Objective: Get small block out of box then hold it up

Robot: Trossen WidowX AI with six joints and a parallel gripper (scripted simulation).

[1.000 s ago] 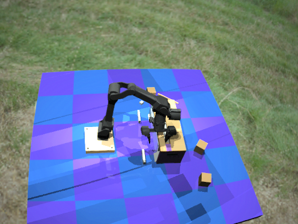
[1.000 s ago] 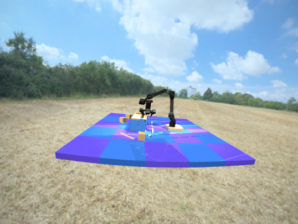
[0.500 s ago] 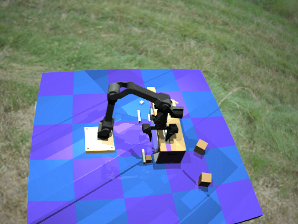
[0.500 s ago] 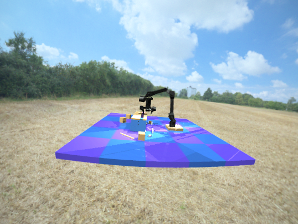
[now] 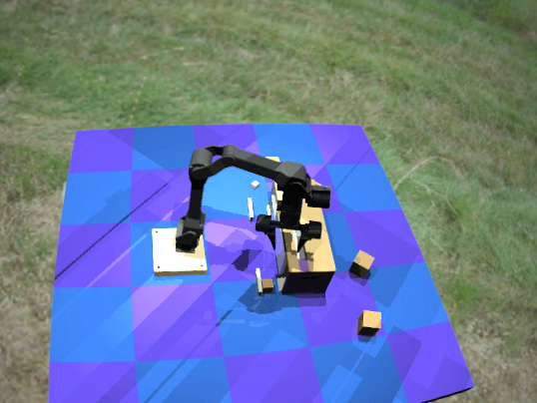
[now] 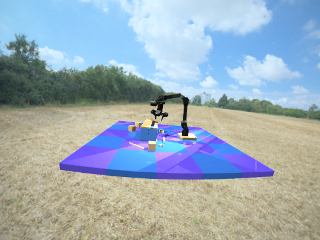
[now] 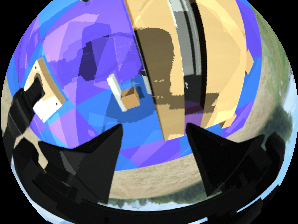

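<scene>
My gripper tip is 40 mm past the block, 40 mm to the left of it and 130 mm above it. Round my gripper tip: thin stick 140 mm ahead, 460 mm to the left, 150 mm below; then clear-fronted wooden box 30 mm ahead, 130 mm to the left, 90 mm below.
</scene>
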